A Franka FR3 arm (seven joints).
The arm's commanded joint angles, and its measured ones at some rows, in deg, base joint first. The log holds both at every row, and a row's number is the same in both.
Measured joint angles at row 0: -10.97, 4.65, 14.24, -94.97, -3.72, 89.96, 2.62
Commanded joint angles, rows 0 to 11: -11.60, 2.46, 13.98, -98.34, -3.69, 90.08, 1.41; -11.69, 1.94, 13.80, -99.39, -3.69, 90.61, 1.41; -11.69, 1.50, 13.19, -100.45, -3.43, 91.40, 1.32; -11.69, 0.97, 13.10, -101.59, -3.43, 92.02, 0.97; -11.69, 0.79, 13.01, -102.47, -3.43, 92.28, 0.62; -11.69, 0.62, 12.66, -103.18, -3.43, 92.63, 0.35; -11.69, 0.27, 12.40, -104.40, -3.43, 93.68, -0.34; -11.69, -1.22, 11.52, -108.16, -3.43, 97.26, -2.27; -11.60, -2.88, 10.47, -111.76, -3.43, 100.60, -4.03; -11.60, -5.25, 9.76, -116.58, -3.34, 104.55, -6.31; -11.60, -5.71, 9.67, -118.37, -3.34, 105.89, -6.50; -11.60, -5.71, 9.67, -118.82, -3.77, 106.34, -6.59
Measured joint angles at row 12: -11.05, -0.86, 9.73, -111.26, -3.74, 101.79, -4.38
